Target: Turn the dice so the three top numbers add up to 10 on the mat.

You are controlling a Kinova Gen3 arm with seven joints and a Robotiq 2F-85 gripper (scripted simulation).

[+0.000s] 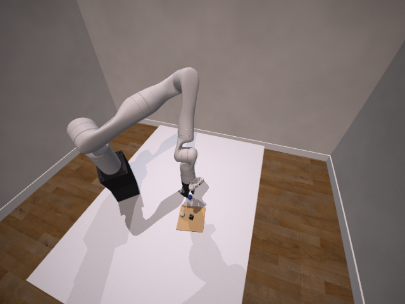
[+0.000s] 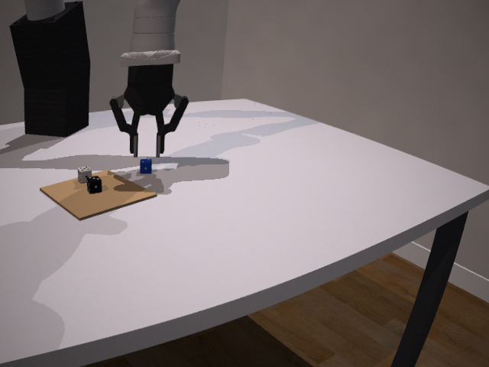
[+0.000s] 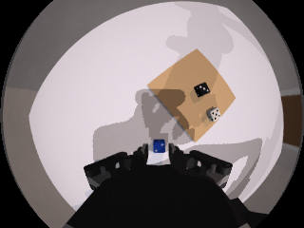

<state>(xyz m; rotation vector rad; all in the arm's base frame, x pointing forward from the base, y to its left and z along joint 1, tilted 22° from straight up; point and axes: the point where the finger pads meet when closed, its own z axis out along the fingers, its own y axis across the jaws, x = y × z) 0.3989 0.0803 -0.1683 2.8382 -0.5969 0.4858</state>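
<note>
Now: hand 4 cm above the blue die. Round my hand: white die (12 cm to the right, 3 cm below); then tan mat (12 cm to the right, 5 cm ahead, 4 cm below); then black die (12 cm to the right, 5 cm ahead, 3 cm below).
</note>
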